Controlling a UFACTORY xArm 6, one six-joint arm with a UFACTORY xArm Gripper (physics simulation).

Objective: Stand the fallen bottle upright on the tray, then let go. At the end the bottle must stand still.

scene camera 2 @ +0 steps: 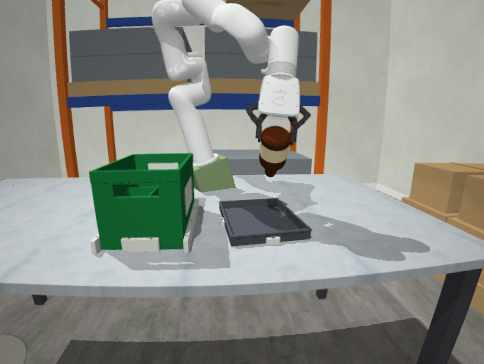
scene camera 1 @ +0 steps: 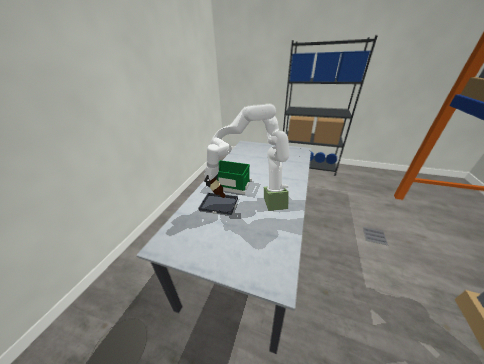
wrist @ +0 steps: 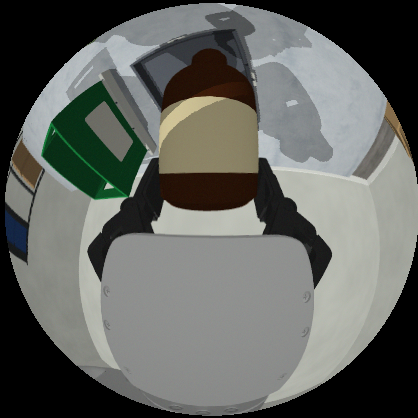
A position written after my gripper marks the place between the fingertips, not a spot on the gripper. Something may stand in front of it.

I see my gripper (scene camera 2: 275,143), a green crate (scene camera 2: 130,201), a dark tray (scene camera 2: 247,222) and a brown bottle (scene camera 2: 275,140).
The green crate is seen too in scene camera 1 (scene camera 1: 233,175) and in the wrist view (wrist: 92,144). The dark tray also shows in the wrist view (wrist: 154,69). The brown bottle shows as well in the wrist view (wrist: 208,137).
